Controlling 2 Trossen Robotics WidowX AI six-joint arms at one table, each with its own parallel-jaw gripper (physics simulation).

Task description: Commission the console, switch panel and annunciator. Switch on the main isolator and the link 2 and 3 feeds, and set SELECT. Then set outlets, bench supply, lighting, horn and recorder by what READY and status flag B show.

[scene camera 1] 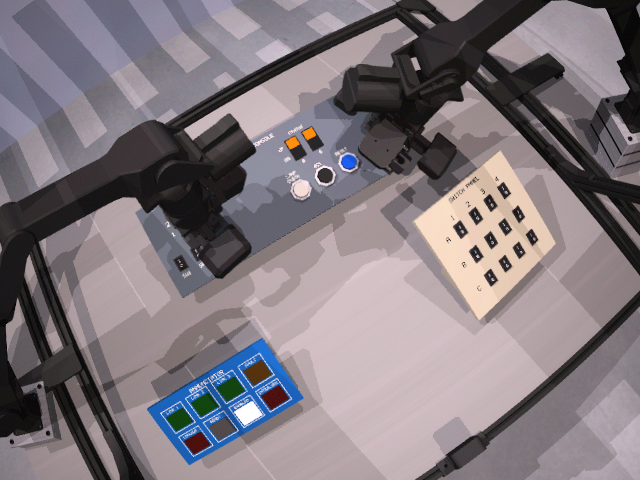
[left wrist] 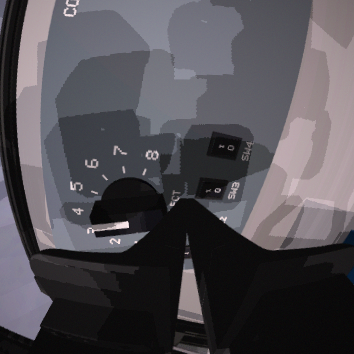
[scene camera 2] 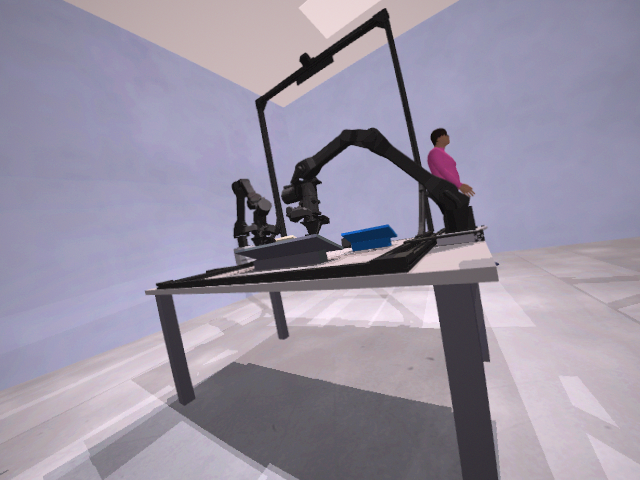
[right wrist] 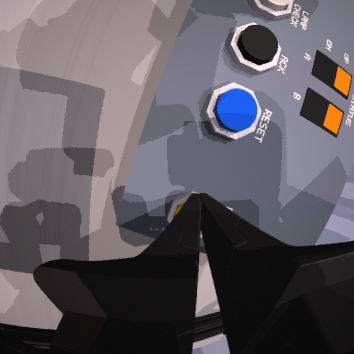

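Where they show: left gripper, fingertip midpoint: (scene camera 1: 202,233) (left wrist: 185,204); right gripper, fingertip midpoint: (right wrist: 197,199); left arm's base at its link origin: (scene camera 1: 25,414) (scene camera 2: 461,230); right arm's base at its link origin: (scene camera 1: 635,116) (scene camera 2: 243,247).
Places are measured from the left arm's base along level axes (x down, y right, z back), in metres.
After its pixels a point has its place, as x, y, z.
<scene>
The grey console (scene camera 1: 279,227) @(-0.014, -0.164, -0.509) (scene camera 2: 289,248) @(-0.037, -0.237, -0.470) lies under both arms. My left gripper (left wrist: 185,204) @(-0.043, -0.181, -0.400) is shut and empty, its tips over the console beside the SELECT knob (left wrist: 132,197) @(-0.051, -0.211, -0.393), whose white line points at 3. Switches SW3 (left wrist: 213,190) @(-0.026, -0.167, -0.410) and SW4 (left wrist: 225,146) @(-0.027, -0.176, -0.440) show near the tips; SW1 (scene camera 1: 179,262) @(-0.028, -0.156, -0.351) is at the lower left. My right gripper (right wrist: 197,199) @(-0.030, -0.236, -0.691) is shut and empty, in front of a partly hidden yellow button. Status flags A (right wrist: 332,75) @(-0.050, -0.265, -0.571) and B (right wrist: 322,112) @(-0.050, -0.272, -0.599) show orange at the UP end. The annunciator (scene camera 1: 296,393) @(-0.014, 0.080, -0.458) has its white tile lit; READY is grey, the others dark. The switch panel (scene camera 1: 431,232) @(-0.079, -0.052, -0.697) shows three rows of rockers.
The blue RESET button (right wrist: 237,109) @(-0.035, -0.222, -0.639), black ACK button (right wrist: 258,44) @(-0.035, -0.212, -0.601) and white LAMP CHECK button (scene camera 1: 300,190) @(-0.035, -0.200, -0.555) stand on the console. A black frame (scene camera 1: 289,67) @(0.021, -0.504, -0.618) borders the table. A person in pink (scene camera 2: 442,165) stands beyond the table.
</scene>
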